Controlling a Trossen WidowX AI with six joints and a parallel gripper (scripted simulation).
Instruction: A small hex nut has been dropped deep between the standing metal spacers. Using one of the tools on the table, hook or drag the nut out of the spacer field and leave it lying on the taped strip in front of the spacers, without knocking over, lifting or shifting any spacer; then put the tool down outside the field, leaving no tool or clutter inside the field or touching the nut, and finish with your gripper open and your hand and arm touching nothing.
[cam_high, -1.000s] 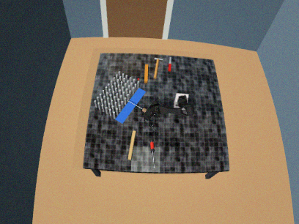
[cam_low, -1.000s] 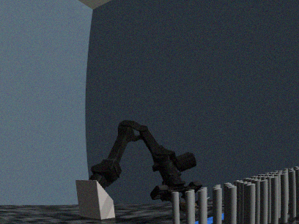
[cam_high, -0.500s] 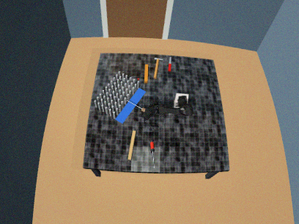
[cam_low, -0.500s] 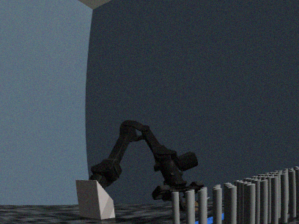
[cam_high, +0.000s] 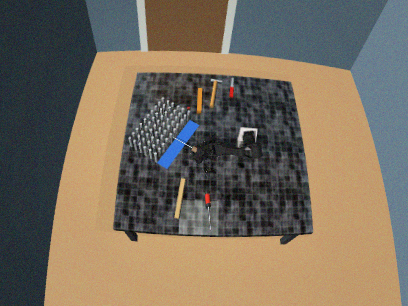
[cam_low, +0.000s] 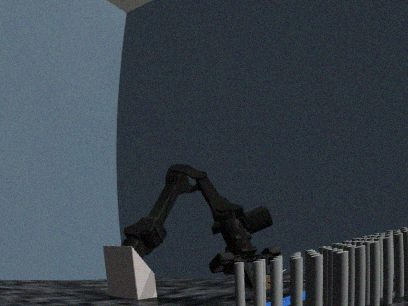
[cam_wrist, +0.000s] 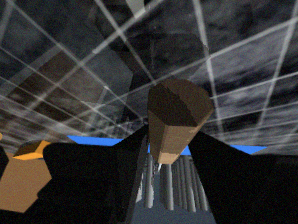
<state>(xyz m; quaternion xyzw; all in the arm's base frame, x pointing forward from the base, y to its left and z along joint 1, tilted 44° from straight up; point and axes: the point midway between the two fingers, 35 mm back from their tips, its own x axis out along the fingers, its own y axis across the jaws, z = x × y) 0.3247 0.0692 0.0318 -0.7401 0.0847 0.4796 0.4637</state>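
Right now my gripper tip is 120 mm short of the blue taped strip, 80 mm to the left of it and 30 mm above it. Round my gripper tip: tiny red speck: 40 mm ahead, 370 mm to the right, 20 mm below; orange stick: 40 mm behind, 440 mm to the right, 10 mm below; wooden-handled pick: 80 mm ahead, 60 mm to the right.
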